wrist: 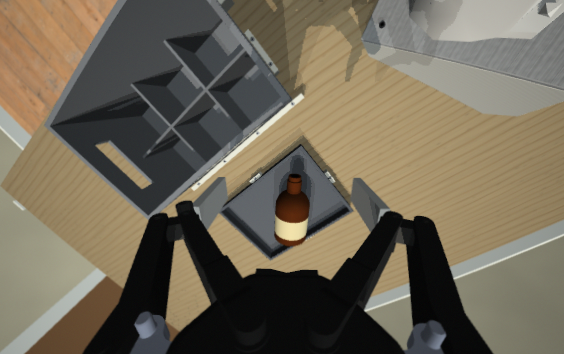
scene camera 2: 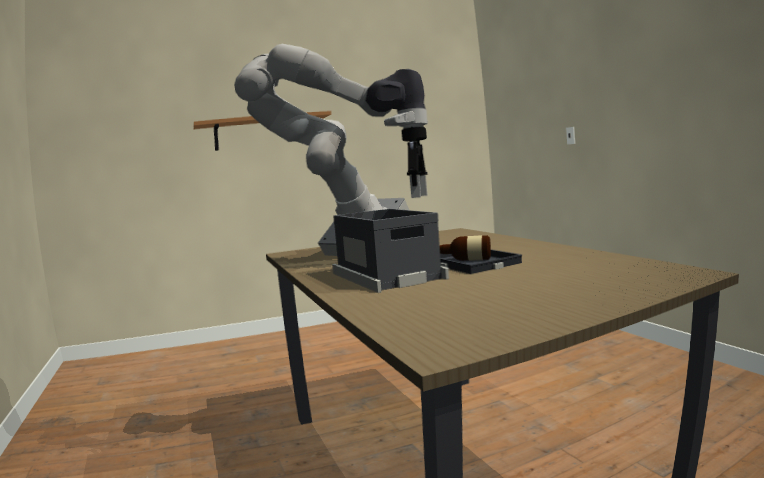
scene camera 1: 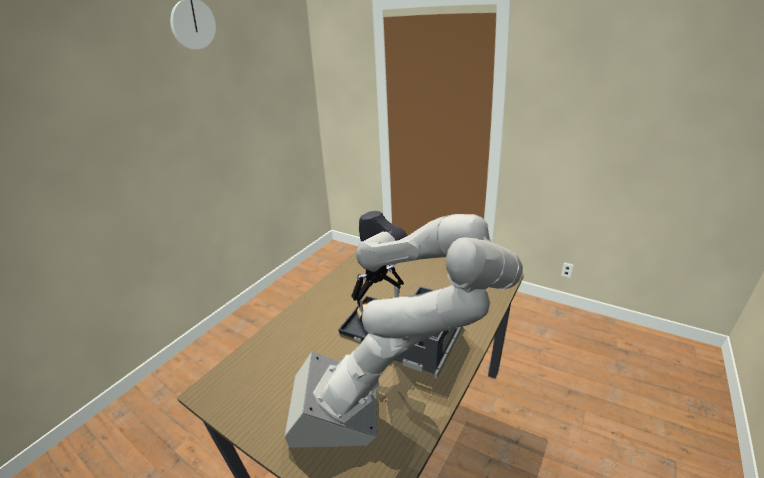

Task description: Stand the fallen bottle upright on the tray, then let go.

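Observation:
The brown bottle (scene camera 2: pixel 474 248) (wrist: pixel 292 215) with a cream label lies on its side on the dark shallow tray (scene camera 1: pixel 350 335) (scene camera 2: pixel 509 260) (wrist: pixel 245 212). In the wrist view its neck points up the picture and its base end lies over the tray's lower edge. In scene camera 1 the bottle is mostly hidden by the arm. My gripper (scene camera 1: pixel 378 297) (scene camera 2: pixel 418 195) (wrist: pixel 288 188) is wide open and empty, pointing down above the tray. In the wrist view its fingers stand on either side of the bottle, well apart from it.
A tall dark grey box (scene camera 1: pixel 419 352) (scene camera 2: pixel 406 253) (wrist: pixel 115 65) with inner dividers stands close beside the tray, in pale holders on the table (scene camera 1: pixel 253 360) (scene camera 2: pixel 540 304) (wrist: pixel 340 120). The robot's grey base (scene camera 1: pixel 301 405) (wrist: pixel 450 75) stands on the same table.

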